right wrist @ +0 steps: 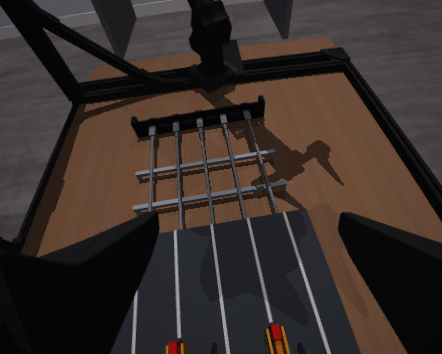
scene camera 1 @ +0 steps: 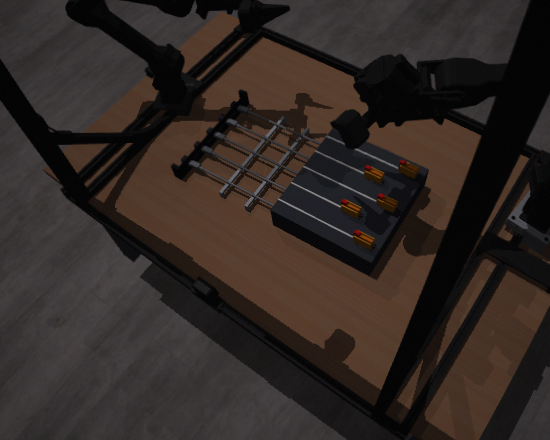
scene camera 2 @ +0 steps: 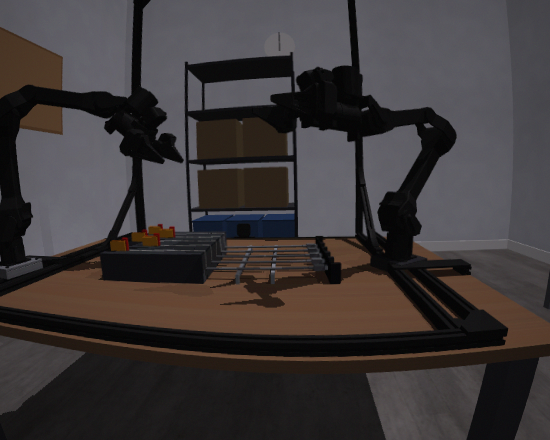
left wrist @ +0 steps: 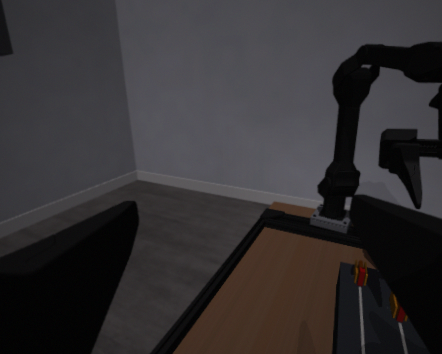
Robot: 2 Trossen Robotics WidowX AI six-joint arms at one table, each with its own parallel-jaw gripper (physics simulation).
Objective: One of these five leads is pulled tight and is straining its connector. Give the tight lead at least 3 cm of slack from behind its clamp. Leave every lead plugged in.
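Where they show: left gripper, fingertip midpoint: (scene camera 2: 260, 104) (left wrist: 244, 208); right gripper, fingertip midpoint: (right wrist: 248, 221) (scene camera 1: 346, 111) (scene camera 2: 173, 162); left arm's base, link origin: (right wrist: 212, 68) (scene camera 1: 173, 95) (scene camera 2: 399, 256); right arm's base, link origin: (scene camera 1: 538, 216) (scene camera 2: 13, 262) (left wrist: 332, 213).
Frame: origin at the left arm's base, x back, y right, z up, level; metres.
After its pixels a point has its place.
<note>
Five grey leads (scene camera 1: 317, 194) @(y 0.318, x -0.430, z 0.038 m) (right wrist: 206, 175) @(y 0.196, x -0.287, z -0.001 m) run side by side from a black clamp bar (scene camera 1: 208, 135) @(y 0.149, x -0.136, z 0.015 m) (right wrist: 198, 119) (scene camera 2: 327, 257) @(y 0.043, x -0.185, z 0.016 m), over two grey cross bars (scene camera 1: 230, 185) @(y 0.281, x -0.217, z -0.002 m) (right wrist: 191, 164) @(y 0.204, x -0.243, z -0.006 m), onto a dark block (scene camera 1: 299, 227) @(y 0.400, x -0.399, z 0.027 m) (scene camera 2: 155, 266) @(y 0.166, x -0.547, z 0.011 m) (left wrist: 349, 316). Each ends in an orange connector with a red tab (scene camera 1: 364, 239) @(y 0.435, x -0.540, z 0.061 m) (right wrist: 276, 337) @(y 0.259, x -0.542, z 0.069 m) (left wrist: 361, 274) @(y 0.230, x -0.609, z 0.063 m). All look straight; I cannot tell which is tight. My right gripper (scene camera 1: 352, 127) (scene camera 2: 161, 154) (right wrist: 248, 221) @(y 0.253, x -0.485, z 0.242 m) is open and empty, high above the block's far edge. My left gripper (scene camera 1: 269, 10) (scene camera 2: 279, 111) (left wrist: 244, 208) @(y 0.000, x -0.350, z 0.324 m) is open and empty, high over the table's far side.
A black frame rail (scene camera 1: 251, 323) @(y 0.613, x -0.321, z -0.033 m) rings the wooden table, with upright posts (scene camera 1: 448, 262) @(y 0.769, x -0.591, z 0.640 m) at the corners. The arm bases stand on the rails at opposite ends. A shelf rack (scene camera 2: 186, 144) with boxes stands behind the table.
</note>
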